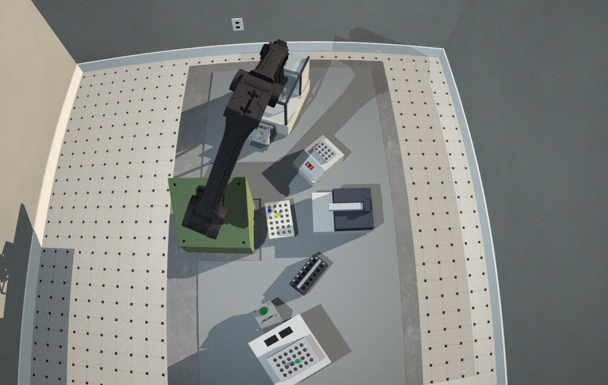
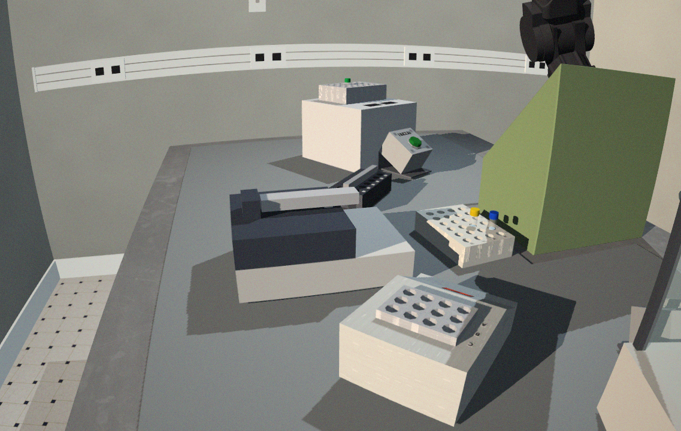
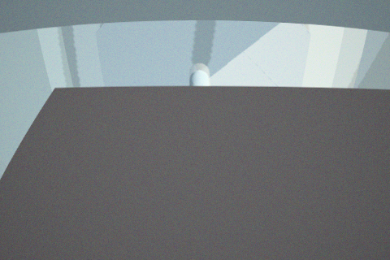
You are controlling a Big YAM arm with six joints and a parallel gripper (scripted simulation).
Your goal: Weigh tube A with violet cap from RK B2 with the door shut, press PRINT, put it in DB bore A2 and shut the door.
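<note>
Now: the octagonal balance pan 50 mm below my hand. Round my hand: tube rack RK 70 mm ahead, 440 mm to the right, 110 mm below; then dry block DB 190 mm ahead, 210 mm to the right, 100 mm below; then spectrophotometer SP 280 mm ahead, 400 mm to the right, 60 mm below.
</note>
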